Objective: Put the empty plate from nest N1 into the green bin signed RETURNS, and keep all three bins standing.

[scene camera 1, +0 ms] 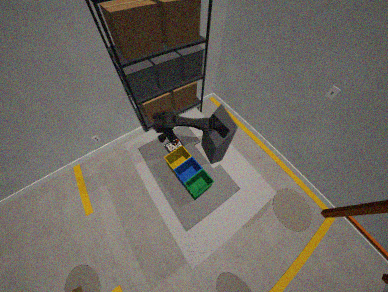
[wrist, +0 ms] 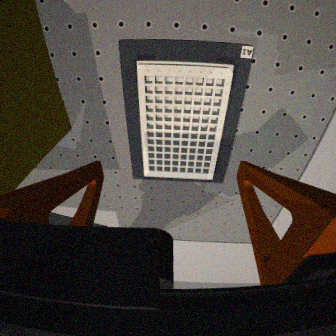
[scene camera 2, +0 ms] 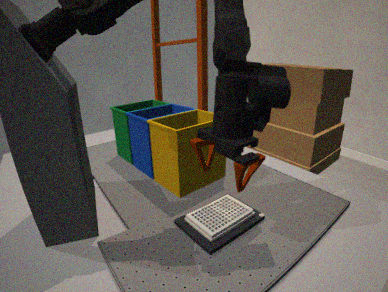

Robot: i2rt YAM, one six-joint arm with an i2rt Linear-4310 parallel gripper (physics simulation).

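Places are measured from the arm's base along level axes (x ahead, y right, z down), in millimetres.
Where they show: gripper, between the fingertips: [scene camera 1: 172, 141] [wrist: 169, 168] [scene camera 2: 222, 180]; arm's base, origin of its link: [scene camera 1: 218, 125] [scene camera 2: 37, 41].
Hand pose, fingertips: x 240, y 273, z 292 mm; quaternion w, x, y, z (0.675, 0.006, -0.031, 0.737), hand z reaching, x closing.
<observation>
Things, the pixels of their top centre, and the offset from my fingertips. Level surfaces: height alone.
- white plate, centre of its top: [wrist: 180, 130] [scene camera 2: 220, 212] [scene camera 1: 173, 144] dx -9, dy +7, dz +73 mm
- dark nest, centre of its top: [wrist: 180, 126] [scene camera 2: 220, 216] dx -9, dy +7, dz +84 mm
- green bin, centre of its top: [scene camera 2: 140, 105] [scene camera 1: 199, 182] dx +94, dy -443, dz -81 mm
- blue bin, centre of its top: [scene camera 2: 161, 110] [scene camera 1: 188, 169] dx +87, dy -312, dz -81 mm
- yellow bin, centre of its top: [scene camera 2: 188, 118] [scene camera 1: 177, 156] dx +80, dy -182, dz -81 mm
- grey perforated mat, height of its surface: dz +99 mm
The white plate [scene camera 1: 173, 147] [scene camera 2: 220, 215] [wrist: 182, 120], with a grid of wells, lies flat in a dark nest [scene camera 2: 212, 247] [wrist: 129, 100] that has an A1 tag at one corner. My gripper [scene camera 2: 224, 179] [wrist: 169, 168] is open and empty, its orange fingers apart above the plate and not touching it. The green bin [scene camera 1: 199, 185] [scene camera 2: 121, 137] stands upright at the far end of the row, beside the blue bin [scene camera 1: 188, 170] [scene camera 2: 141, 145]. The yellow bin [scene camera 1: 178, 157] [scene camera 2: 167, 160] stands nearest the plate. The RETURNS sign does not show.
The yellow bin's dark wall rises at the left of the wrist view. The bins stand on a grey perforated mat [scene camera 1: 190, 215] [scene camera 2: 310, 205]. A grey pedestal [scene camera 1: 220, 135] [scene camera 2: 55, 165] carries the arm. Brown boxes [scene camera 2: 300, 110] and an orange frame [scene camera 2: 201, 60] stand behind.
</observation>
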